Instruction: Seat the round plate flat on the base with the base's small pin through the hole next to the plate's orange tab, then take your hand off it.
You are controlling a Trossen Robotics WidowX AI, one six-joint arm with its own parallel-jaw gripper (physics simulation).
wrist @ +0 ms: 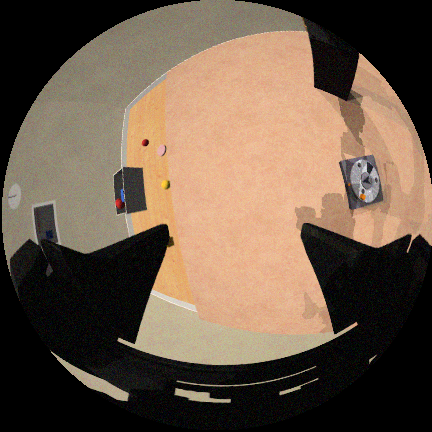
Labels:
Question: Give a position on a dark square base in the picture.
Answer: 345, 165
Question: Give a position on a round plate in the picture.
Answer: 369, 194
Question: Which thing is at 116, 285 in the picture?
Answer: My gripper.

